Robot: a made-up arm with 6 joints.
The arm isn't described. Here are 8 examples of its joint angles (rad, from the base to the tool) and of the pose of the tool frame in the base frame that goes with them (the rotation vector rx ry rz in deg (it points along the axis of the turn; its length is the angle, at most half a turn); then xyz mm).
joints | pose
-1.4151 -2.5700 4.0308 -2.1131 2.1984 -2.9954 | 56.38 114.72 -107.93 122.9 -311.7 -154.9
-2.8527 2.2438 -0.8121 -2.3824 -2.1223 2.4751 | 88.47 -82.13 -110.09 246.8 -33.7 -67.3
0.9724 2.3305 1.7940 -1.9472 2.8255 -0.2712 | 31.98 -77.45 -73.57 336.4 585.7 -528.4
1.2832 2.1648 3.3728 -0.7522 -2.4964 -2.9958 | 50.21 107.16 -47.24 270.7 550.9 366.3
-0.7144 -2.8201 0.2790 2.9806 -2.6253 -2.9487 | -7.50 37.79 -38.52 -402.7 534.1 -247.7
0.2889 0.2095 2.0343 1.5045 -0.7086 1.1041 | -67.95 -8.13 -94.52 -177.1 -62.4 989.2
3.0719 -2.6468 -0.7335 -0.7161 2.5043 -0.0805 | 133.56 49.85 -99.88 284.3 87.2 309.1
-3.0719 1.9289 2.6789 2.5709 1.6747 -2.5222 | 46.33 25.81 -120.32 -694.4 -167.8 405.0
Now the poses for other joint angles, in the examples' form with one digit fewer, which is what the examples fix.
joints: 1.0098 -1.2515 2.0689 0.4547 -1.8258 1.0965
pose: 7.1 -65.6 -6.0 -363 -816 95
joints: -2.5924 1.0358 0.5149 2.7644 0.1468 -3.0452
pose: 54.8 -7.3 -142.4 -634 -542 110
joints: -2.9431 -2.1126 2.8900 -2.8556 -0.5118 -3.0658
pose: 56.0 25.3 -142.4 247 -89 -595
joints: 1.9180 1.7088 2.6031 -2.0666 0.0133 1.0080
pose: 87.7 24.8 117.0 -342 747 407
